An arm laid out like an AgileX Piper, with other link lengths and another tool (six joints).
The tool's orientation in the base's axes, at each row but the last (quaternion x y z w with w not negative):
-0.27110, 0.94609, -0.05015, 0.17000
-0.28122, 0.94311, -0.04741, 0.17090
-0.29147, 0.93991, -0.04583, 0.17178
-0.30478, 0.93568, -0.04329, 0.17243
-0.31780, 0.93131, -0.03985, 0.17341
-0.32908, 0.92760, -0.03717, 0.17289
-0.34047, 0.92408, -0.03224, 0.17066
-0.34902, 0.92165, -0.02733, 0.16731
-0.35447, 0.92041, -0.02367, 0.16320
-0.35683, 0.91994, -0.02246, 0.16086
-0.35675, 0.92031, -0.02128, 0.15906
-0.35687, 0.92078, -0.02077, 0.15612
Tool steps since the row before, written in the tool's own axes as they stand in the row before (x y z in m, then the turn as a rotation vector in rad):
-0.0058, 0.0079, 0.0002, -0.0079, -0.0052, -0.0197
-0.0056, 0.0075, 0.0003, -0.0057, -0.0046, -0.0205
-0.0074, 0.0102, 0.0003, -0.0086, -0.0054, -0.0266
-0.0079, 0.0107, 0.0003, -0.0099, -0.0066, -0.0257
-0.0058, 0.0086, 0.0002, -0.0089, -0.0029, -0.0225
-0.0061, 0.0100, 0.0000, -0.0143, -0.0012, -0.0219
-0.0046, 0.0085, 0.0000, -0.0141, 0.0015, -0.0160
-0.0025, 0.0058, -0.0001, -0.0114, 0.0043, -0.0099
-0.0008, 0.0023, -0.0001, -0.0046, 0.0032, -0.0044
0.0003, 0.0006, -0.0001, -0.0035, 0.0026, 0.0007
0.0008, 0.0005, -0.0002, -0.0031, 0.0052, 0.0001
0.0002, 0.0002, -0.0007, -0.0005, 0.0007, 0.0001
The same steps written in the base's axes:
0.0008, 0.0098, 0.0000, 0.0020, -0.0002, 0.0218
0.0006, 0.0093, 0.0000, -0.0003, -0.0009, 0.0217
0.0004, 0.0126, 0.0000, 0.0002, 0.0000, 0.0285
0.0001, 0.0133, 0.0001, 0.0022, -0.0002, 0.0282
-0.0006, 0.0104, 0.0000, 0.0004, 0.0023, 0.0243
-0.0016, 0.0116, 0.0000, 0.0035, 0.0070, 0.0250
-0.0020, 0.0095, -0.0001, 0.0037, 0.0093, 0.0189
-0.0020, 0.0060, -0.0002, 0.0020, 0.0100, 0.0119
-0.0010, 0.0022, 0.0000, -0.0003, 0.0051, 0.0050
-0.0006, 0.0002, -0.0001, 0.0010, 0.0043, -0.0001
-0.0009, -0.0002, -0.0001, -0.0012, 0.0059, 0.0000
-0.0005, 0.0000, 0.0006, -0.0001, 0.0009, -0.0001

